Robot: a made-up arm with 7 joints.
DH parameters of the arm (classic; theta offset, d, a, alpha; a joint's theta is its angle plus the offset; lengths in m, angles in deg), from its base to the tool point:
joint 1: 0 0.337 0 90
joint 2: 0 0.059 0 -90
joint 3: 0 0.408 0.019 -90
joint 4: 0 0.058 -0.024 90
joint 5: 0 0.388 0 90
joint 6: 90 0.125 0.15 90
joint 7: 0 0.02 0 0
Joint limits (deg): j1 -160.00..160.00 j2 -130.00..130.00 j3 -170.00..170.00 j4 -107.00..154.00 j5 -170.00..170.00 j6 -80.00..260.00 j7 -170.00..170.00
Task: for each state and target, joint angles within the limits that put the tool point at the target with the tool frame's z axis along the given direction. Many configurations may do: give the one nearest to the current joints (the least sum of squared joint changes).
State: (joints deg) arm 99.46 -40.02 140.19 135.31 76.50 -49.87 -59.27
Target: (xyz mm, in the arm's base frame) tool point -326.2 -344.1 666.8 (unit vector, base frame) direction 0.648 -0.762 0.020
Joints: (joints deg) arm 81.49 -9.81 135.21 94.96 84.37 -3.45 -59.27
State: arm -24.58 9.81 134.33 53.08 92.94 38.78 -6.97
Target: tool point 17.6 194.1 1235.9 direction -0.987 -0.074 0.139
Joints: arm -21.42 -8.24 107.62 19.57 97.56 -2.08 -6.97
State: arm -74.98 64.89 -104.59 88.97 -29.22 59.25 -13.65
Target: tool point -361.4 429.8 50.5 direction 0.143 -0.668 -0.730
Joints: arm -89.75 64.63 -144.37 122.44 -26.83 42.78 -13.65
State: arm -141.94 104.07 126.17 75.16 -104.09 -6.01 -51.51
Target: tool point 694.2 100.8 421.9 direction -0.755 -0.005 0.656
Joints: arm -134.32 81.94 102.52 80.21 -62.17 -48.12 -51.51
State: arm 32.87 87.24 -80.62 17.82 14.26 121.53 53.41
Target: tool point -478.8 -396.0 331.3 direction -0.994 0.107 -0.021
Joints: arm 62.88 81.04 -83.20 -37.50 -3.74 122.04 53.41
